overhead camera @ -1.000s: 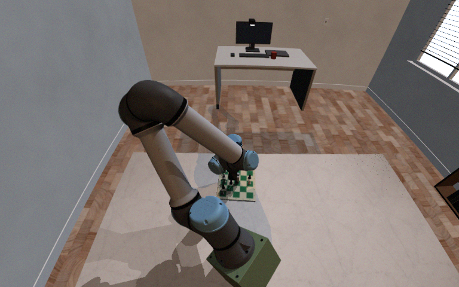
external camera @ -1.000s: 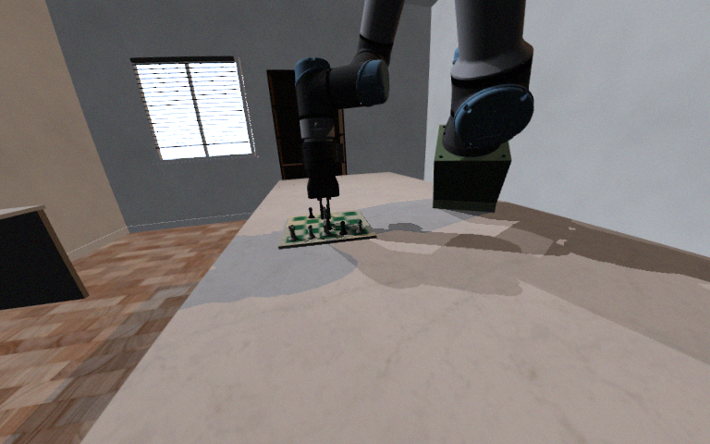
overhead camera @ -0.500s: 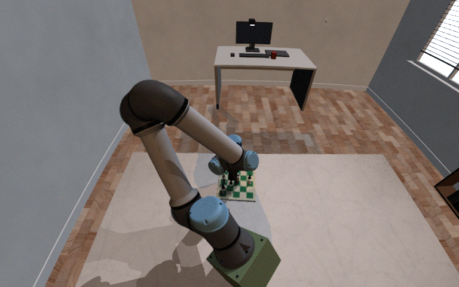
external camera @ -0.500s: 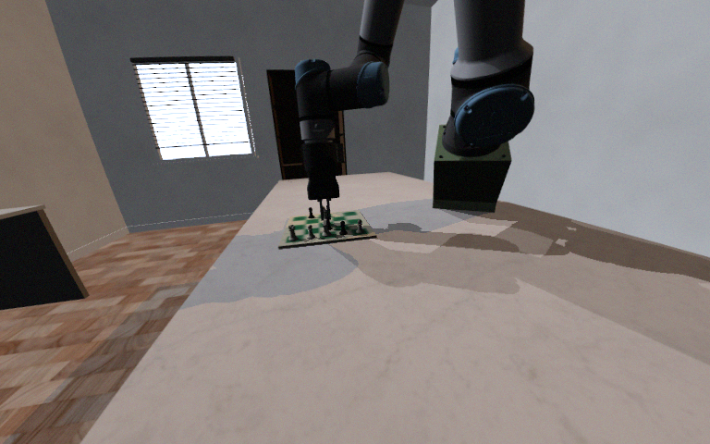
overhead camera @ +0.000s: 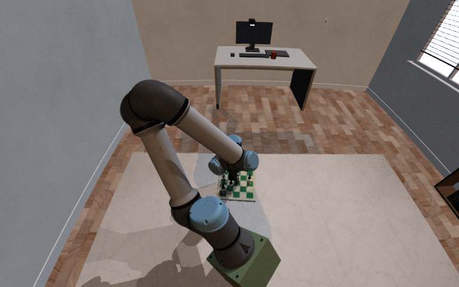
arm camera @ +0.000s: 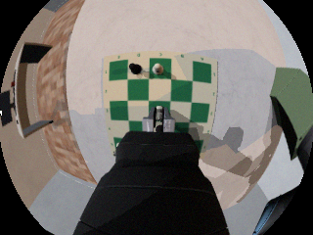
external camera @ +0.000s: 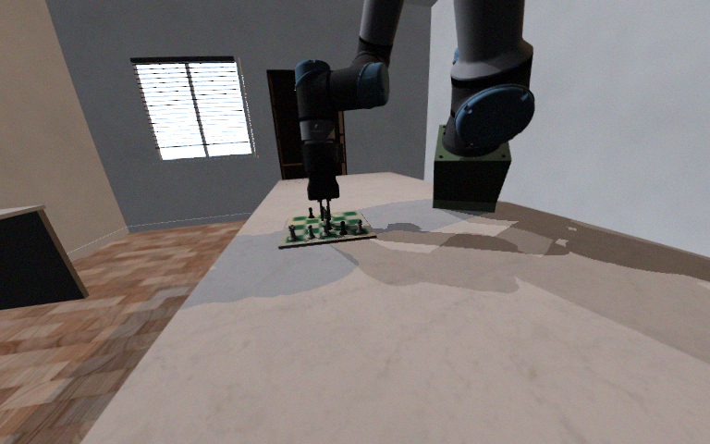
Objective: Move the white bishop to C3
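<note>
The pale piece lies 1 cm below my hand. From my hand the other things lie so: green-and-white chessboard: 3 cm below.
</note>
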